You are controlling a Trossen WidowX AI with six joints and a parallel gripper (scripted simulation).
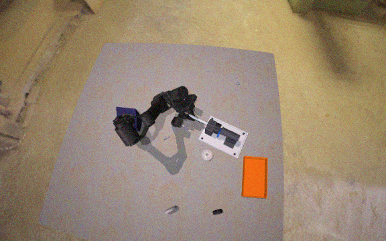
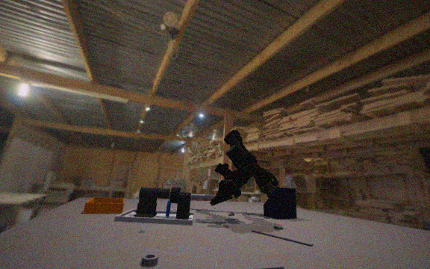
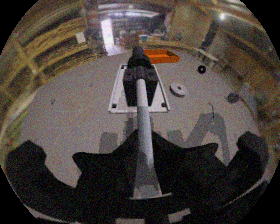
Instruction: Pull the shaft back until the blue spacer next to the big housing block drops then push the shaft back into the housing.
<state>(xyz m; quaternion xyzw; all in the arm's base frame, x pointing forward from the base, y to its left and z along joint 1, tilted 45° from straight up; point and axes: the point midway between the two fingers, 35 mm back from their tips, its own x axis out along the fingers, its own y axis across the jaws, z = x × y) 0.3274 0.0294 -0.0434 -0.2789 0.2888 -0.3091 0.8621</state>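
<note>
The shaft lies 5 cm ahead of my gripper tip, 2 cm to the right of it and 2 cm above it. From my gripper tip the other things lie so: blue spacer 13 cm ahead, 5 cm to the right, 2 cm below; then grey cylinder 7 cm behind, 46 cm to the right, 2 cm below; then orange tray 33 cm ahead, 27 cm to the right, 5 cm below.
</note>
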